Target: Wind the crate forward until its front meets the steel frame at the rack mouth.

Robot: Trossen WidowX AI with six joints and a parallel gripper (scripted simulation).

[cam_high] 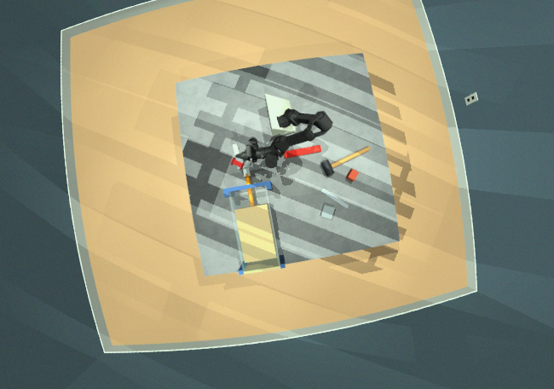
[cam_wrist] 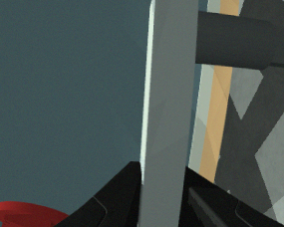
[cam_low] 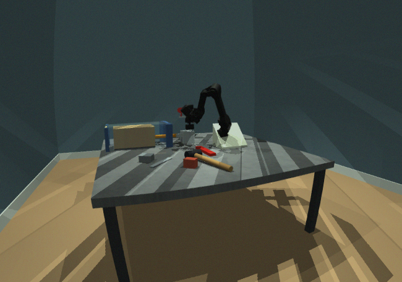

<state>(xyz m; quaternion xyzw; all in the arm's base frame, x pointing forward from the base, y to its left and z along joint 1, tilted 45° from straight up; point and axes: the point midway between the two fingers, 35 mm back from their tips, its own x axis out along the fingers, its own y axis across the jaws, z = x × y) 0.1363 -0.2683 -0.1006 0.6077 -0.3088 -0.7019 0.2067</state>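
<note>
Right now the red spool-shaped handle grip is 5 cm ahead of my gripper tip, 4 cm above it and 1 cm to the left of it. Also, from my gripper tip: clear-panelled cubby: 41 cm ahead, 8 cm below, 2 cm to the right; then winch handle: 1 cm to the left, 1 cm ahead, 1 cm above; then grey winch: 17 cm below, 2 cm to the left, 1 cm behind.
</note>
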